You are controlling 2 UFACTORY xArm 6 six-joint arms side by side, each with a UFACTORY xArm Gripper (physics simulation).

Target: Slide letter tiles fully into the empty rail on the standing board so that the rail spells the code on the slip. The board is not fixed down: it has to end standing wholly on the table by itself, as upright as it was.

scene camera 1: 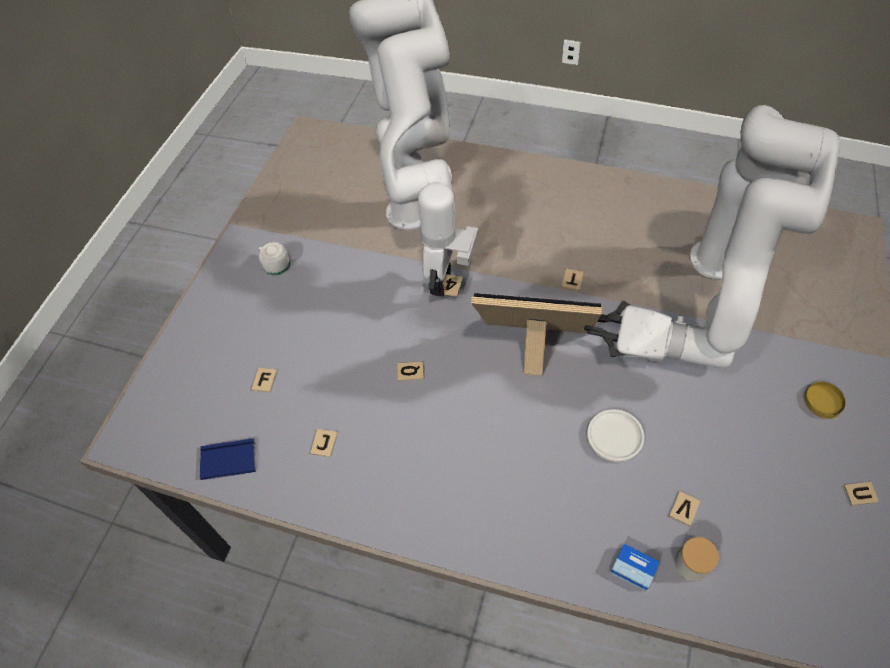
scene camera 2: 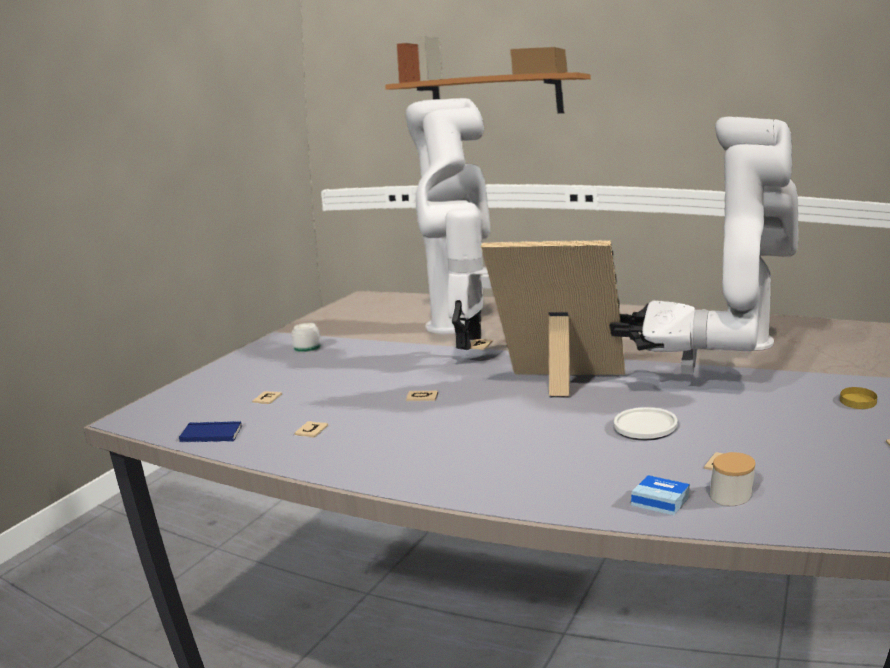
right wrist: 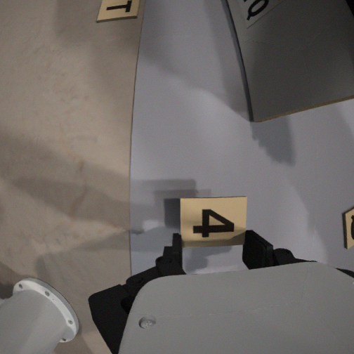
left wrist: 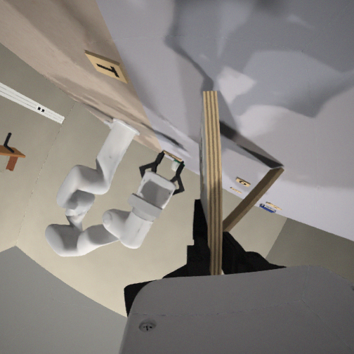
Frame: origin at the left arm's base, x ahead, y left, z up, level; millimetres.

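Seen in the pictures: left gripper, fingertip midpoint: [scene camera 2: 611,324]; right gripper, fingertip midpoint: [scene camera 1: 440,283] [scene camera 2: 469,344]; left arm's base at its link origin: [scene camera 1: 714,260]; right arm's base at its link origin: [scene camera 1: 409,213] [scene camera 2: 450,327].
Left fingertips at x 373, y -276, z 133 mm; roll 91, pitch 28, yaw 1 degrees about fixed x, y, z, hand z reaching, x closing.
Note:
Pixels of each thing's middle, then the offset from my left fingertips to it. "spot": a spot on its surface instead.
- board at the middle of its body: [scene camera 2: 556,331] [scene camera 1: 535,340] dx +75, dy -93, dz +3 mm
- 4 tile at the middle of its body: [scene camera 2: 479,344] [scene camera 1: 450,285] dx -91, dy -329, dz -91 mm
- Tiles T at the middle of its body: [scene camera 1: 572,279] dx -216, dy -56, dz -131 mm
- Q at the middle of its body: [scene camera 2: 422,395] [scene camera 1: 410,371] dx +140, dy -355, dz -129 mm
- F at the middle of its body: [scene camera 2: 267,397] [scene camera 1: 264,379] dx +252, dy -670, dz -129 mm
- J at the middle of its body: [scene camera 2: 311,429] [scene camera 1: 323,442] dx +360, dy -477, dz -129 mm
- V-like tile at the middle of its body: [scene camera 2: 721,462] [scene camera 1: 685,508] dx +302, dy +274, dz -129 mm
- U tile at the middle of its body: [scene camera 1: 861,493] dx +179, dy +624, dz -129 mm
- white dish at the middle of its body: [scene camera 2: 645,423] [scene camera 1: 615,435] dx +181, dy +112, dz -124 mm
- amber dish at the middle of its body: [scene camera 2: 858,397] [scene camera 1: 824,399] dx -24, dy +545, dz -124 mm
- blue box at the middle of its body: [scene camera 2: 660,494] [scene camera 1: 635,567] dx +448, dy +195, dz -119 mm
- lidded jar at the middle of its body: [scene camera 2: 732,478] [scene camera 1: 696,559] dx +409, dy +303, dz -103 mm
- navy tray at the middle of its body: [scene camera 2: 210,431] [scene camera 1: 227,458] dx +455, dy -661, dz -126 mm
- white pot at the middle of its body: [scene camera 2: 303,336] [scene camera 1: 271,255] dx -73, dy -797, dz -101 mm
- board's prop at a spot on its surface: [scene camera 1: 534,348] spot: dx +59, dy -94, dz -52 mm
The board [scene camera 1: 503,314] [scene camera 2: 531,287] [left wrist: 212,150] [right wrist: 305,65] stands on its prop, its back to both scene cameras; the rail is hidden. Part of the slip [right wrist: 257,11] with a Q shows on its front in the right wrist view. My left gripper [scene camera 1: 598,322] [scene camera 2: 616,328] [left wrist: 209,246] is shut on the board's side edge. My right gripper [scene camera 1: 437,286] [scene camera 2: 467,340] [right wrist: 212,247] is shut on the 4 tile [scene camera 1: 452,285] [scene camera 2: 480,344] [right wrist: 213,221], held flat just above the table, left of the board. Tiles T [scene camera 1: 572,278] [left wrist: 106,66], Q [scene camera 1: 410,371], F [scene camera 1: 263,379] and J [scene camera 1: 323,442] lie flat.
A V-like tile [scene camera 1: 685,507] and the U tile [scene camera 1: 861,493] lie at the right. A white dish [scene camera 1: 615,435], amber dish [scene camera 1: 824,399], blue box [scene camera 1: 635,566], lidded jar [scene camera 1: 697,558], navy tray [scene camera 1: 227,458] and white pot [scene camera 1: 273,258] stand around. The board's prop [scene camera 1: 534,348] extends toward the camera.

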